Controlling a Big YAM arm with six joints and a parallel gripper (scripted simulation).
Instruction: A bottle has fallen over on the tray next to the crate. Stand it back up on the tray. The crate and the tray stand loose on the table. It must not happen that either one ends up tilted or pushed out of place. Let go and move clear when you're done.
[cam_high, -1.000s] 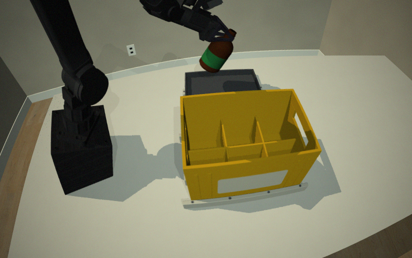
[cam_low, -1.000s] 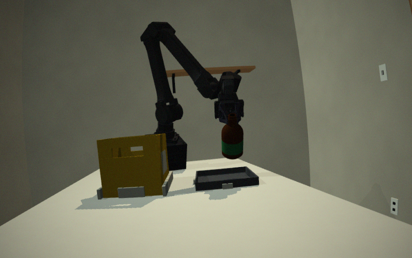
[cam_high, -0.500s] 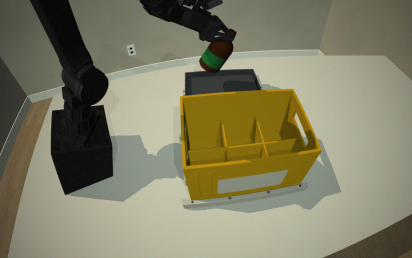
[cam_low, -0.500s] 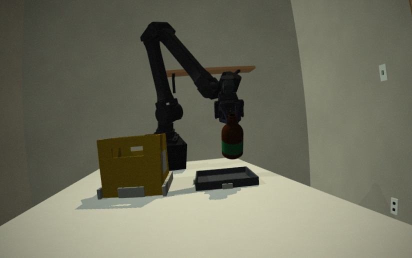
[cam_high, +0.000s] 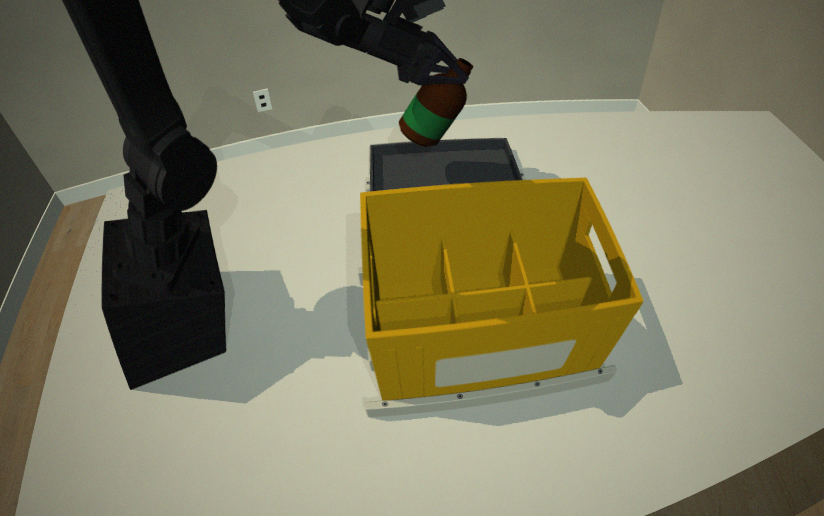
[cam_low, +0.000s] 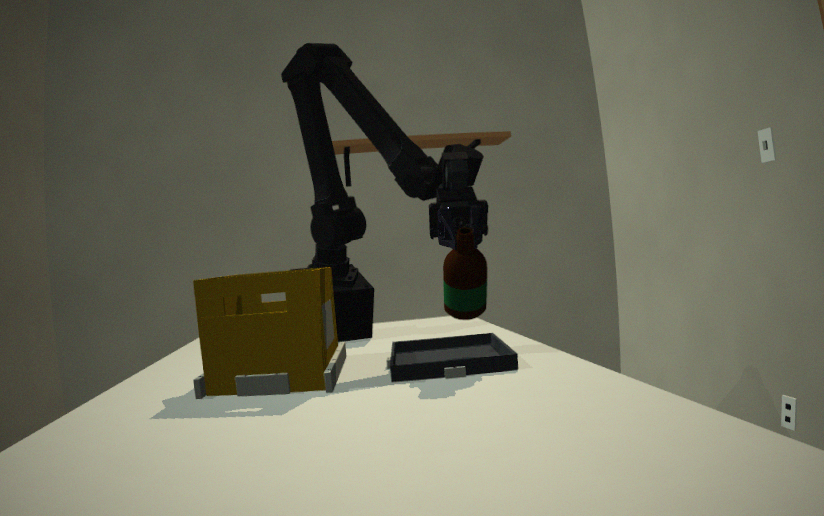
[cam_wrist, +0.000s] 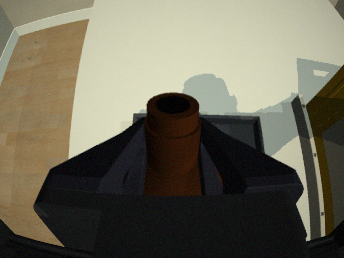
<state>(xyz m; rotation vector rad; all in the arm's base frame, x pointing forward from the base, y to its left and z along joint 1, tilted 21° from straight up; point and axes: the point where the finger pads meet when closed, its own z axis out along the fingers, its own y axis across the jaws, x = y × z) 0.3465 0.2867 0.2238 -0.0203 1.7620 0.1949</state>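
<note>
Right now the bottle is 50 mm below my hand and 30 mm behind it. Round my hand: tray: 180 mm below, 40 mm to the right, 20 mm behind; then yellow crate: 320 mm to the right, 110 mm below, 30 mm ahead.
</note>
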